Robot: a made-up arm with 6 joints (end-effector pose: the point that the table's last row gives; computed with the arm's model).
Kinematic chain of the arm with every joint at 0, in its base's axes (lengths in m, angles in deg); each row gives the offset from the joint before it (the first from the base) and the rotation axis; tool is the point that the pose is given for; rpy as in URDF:
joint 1: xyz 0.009 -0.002 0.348 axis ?
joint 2: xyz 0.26 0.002 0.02 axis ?
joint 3: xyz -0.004 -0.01 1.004 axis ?
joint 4: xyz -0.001 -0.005 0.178 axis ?
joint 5: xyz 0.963 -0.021 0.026 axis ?
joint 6: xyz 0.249 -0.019 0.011 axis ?
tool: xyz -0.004 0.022 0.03 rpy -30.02 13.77 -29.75
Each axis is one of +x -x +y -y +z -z.
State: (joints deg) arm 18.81 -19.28 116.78 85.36 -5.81 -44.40
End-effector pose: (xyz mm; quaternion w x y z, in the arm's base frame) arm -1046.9 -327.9 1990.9 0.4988 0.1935 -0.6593 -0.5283
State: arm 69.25 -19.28 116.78 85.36 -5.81 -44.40
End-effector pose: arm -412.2 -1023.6 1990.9 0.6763 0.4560 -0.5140 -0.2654
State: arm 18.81 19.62 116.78 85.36 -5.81 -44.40
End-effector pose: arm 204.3 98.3 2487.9 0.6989 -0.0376 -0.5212 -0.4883
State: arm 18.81 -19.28 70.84 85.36 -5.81 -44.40
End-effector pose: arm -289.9 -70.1 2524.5 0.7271 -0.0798 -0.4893 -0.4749
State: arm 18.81 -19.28 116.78 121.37 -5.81 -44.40
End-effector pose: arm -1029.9 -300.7 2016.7 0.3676 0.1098 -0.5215 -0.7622
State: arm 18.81 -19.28 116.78 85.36 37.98 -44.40
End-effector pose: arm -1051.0 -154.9 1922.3 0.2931 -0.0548 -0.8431 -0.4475
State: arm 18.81 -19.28 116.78 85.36 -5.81 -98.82
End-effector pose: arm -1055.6 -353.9 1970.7 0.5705 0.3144 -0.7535 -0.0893
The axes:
joint 1: +z
joint 2: +y
joint 3: -y
joint 4: -x
joint 5: -y
joint 6: -x

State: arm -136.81 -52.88 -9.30 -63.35 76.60 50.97
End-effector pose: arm -151.5 194.6 1878.4 0.3593 0.1544 0.4197 0.8191
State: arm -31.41 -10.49 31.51 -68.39 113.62 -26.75
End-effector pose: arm 334.0 -482.3 2075.5 0.2148 0.4451 -0.8120 -0.3106
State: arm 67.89 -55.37 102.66 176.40 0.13 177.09
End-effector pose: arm -695.2 -1608.5 1224.2 0.4176 0.6391 -0.6448 0.0379
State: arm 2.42 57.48 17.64 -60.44 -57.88 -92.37
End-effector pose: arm 1989.5 177.0 221.1 0.0208 0.6460 0.7482 -0.1498
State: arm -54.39 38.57 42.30 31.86 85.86 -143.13
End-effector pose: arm 1128.5 -1452.6 1665.8 0.8985 0.3038 -0.1498 0.2794
